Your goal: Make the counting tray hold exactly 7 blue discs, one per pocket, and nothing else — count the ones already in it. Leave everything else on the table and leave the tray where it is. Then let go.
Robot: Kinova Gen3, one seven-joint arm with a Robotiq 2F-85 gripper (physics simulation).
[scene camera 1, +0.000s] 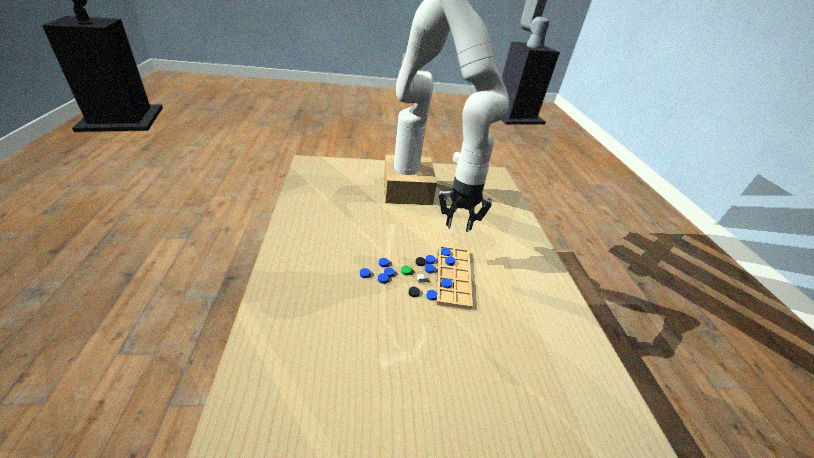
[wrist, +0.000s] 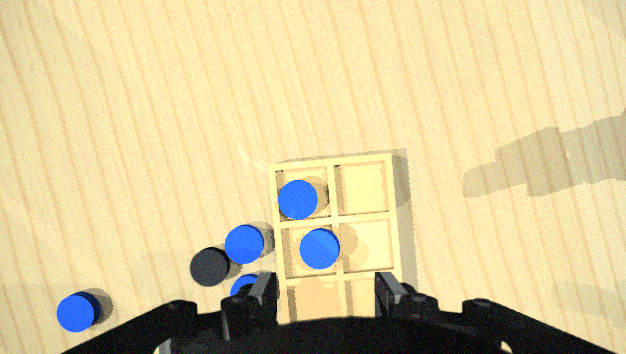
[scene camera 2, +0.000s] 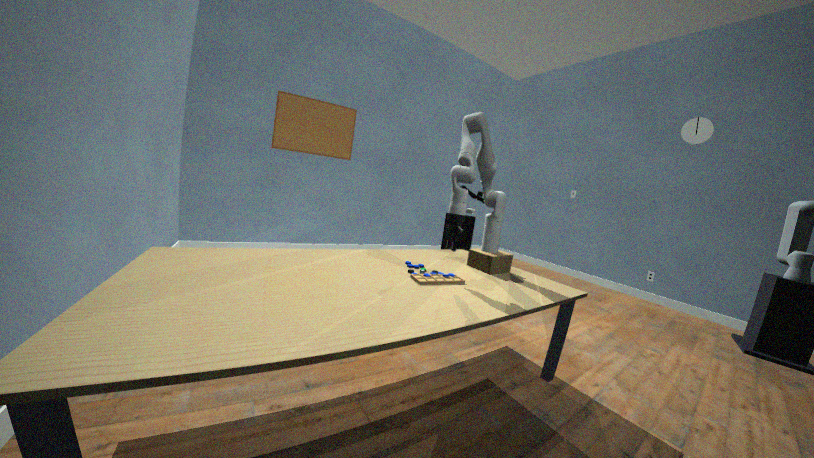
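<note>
The counting tray (scene camera 1: 455, 306) (scene camera 2: 438, 283) (wrist: 395, 240) has two columns of five pockets. Its left column holds three blue discs in scene camera 1: one in the back pocket (scene camera 1: 445, 251) (wrist: 298, 199), one in the second (scene camera 1: 449, 260) (wrist: 319, 248) and one in the fourth (scene camera 1: 446, 283). The second disc lies against the middle divider, its edge overlapping it in the wrist view. More blue discs (scene camera 1: 430, 259) (scene camera 1: 429, 268) (scene camera 1: 432, 295) lie just left of the tray, and several others (scene camera 1: 384, 262) (scene camera 1: 364, 272) farther left. My gripper (scene camera 1: 459, 229) (wrist: 325, 294) is part open and empty, above and behind the tray.
Two black discs (scene camera 1: 420, 261) (scene camera 1: 413, 291), a green disc (scene camera 1: 405, 270) and a small white cube (scene camera 1: 421, 278) lie on the table (scene camera 1: 398, 387) left of the tray. The arm's wooden base block (scene camera 1: 409, 191) stands at the back.
</note>
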